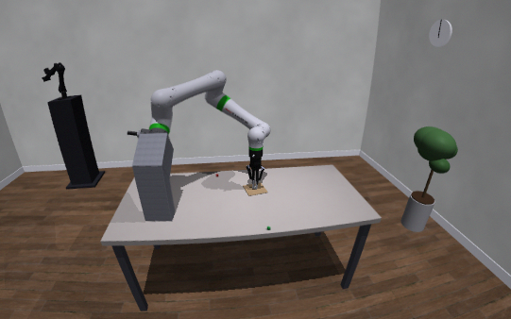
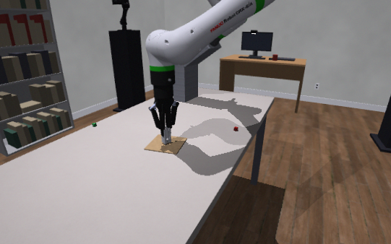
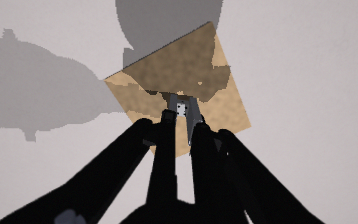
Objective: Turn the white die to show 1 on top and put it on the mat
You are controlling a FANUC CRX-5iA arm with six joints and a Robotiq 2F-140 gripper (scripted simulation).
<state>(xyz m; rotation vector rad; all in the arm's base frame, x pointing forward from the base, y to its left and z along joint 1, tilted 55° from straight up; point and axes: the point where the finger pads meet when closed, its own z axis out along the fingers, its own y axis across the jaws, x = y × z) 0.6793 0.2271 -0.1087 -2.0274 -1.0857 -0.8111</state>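
Right now my hand is 30 mm above the white die. From my hand the other things lie so: red die (250 mm behind, 240 mm to the left, 30 mm below); tan mat (40 mm below); green die (440 mm to the right, 30 mm below, 10 mm behind).
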